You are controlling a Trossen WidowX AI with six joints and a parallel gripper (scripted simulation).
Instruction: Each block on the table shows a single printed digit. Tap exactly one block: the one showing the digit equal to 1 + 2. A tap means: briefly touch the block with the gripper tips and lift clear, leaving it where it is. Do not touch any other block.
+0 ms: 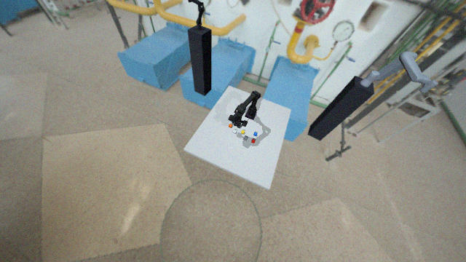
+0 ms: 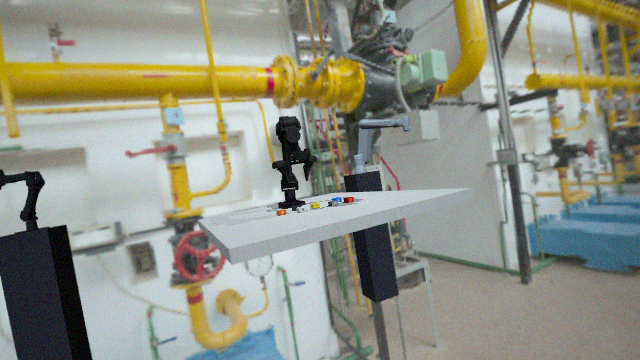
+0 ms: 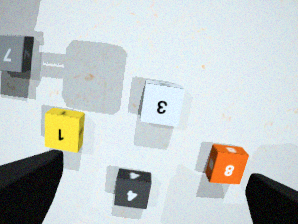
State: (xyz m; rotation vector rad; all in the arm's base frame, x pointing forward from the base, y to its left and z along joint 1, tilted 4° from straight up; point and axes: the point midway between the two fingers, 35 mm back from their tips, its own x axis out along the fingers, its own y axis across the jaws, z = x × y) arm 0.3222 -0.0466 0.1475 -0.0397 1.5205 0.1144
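Right now the white block is 10 mm to the right of my gripper tip and 110 mm below it. The rest, counted from my gripper tip: black block (80 mm behind, 110 mm below); orange block (40 mm behind, 80 mm to the right, 110 mm below); yellow block (40 mm behind, 70 mm to the left, 110 mm below).
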